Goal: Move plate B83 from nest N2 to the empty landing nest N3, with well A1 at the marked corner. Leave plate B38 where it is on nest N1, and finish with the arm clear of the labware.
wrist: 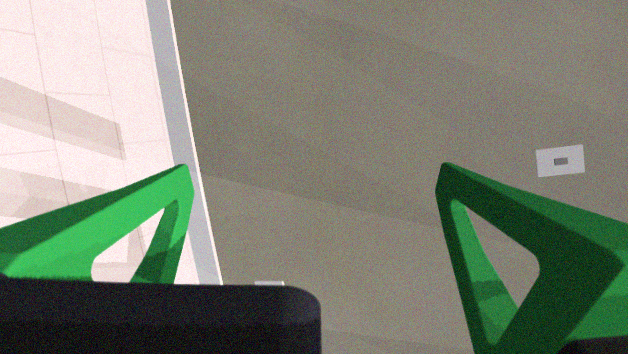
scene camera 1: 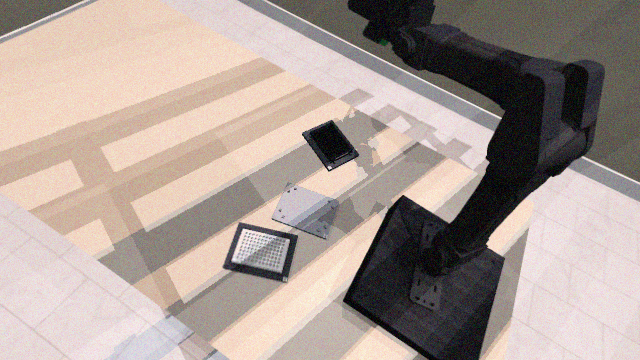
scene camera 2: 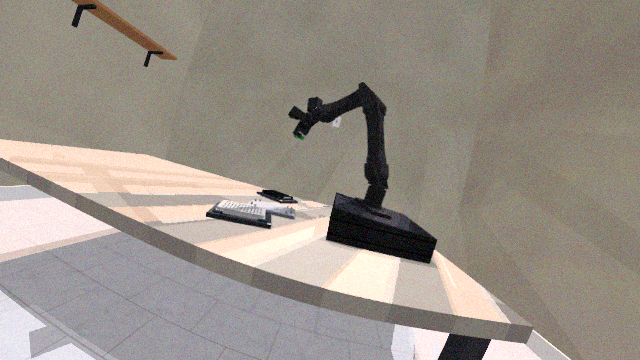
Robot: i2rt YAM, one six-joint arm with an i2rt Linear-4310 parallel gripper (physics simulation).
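A plate with a pale well grid (scene camera 1: 262, 250) (scene camera 2: 242, 209) sits flat on a dark base at the near side of the group. A black plate (scene camera 1: 331, 141) (scene camera 2: 277, 195) sits on another dark base at the far side. Each base has a small pale mark at one corner. Between them lies a bare grey nest (scene camera 1: 305, 207) with small pegs near its edges. No labels are legible, so I cannot tell which plate is B83 or B38. My gripper (wrist: 314, 177) (scene camera 2: 299, 135) is open and empty, high above the table and away from both plates; its fingers are mostly hidden in scene camera 1.
The black arm base (scene camera 1: 380, 295) (scene camera 2: 380, 235) stands on the table (scene camera 1: 150, 30) (scene camera 2: 280, 260) to the right of the plates. A wall shelf (scene camera 2: 125, 30) hangs at the upper left. The wrist view faces the wall, with a white wall plate (wrist: 545, 162) at the right.
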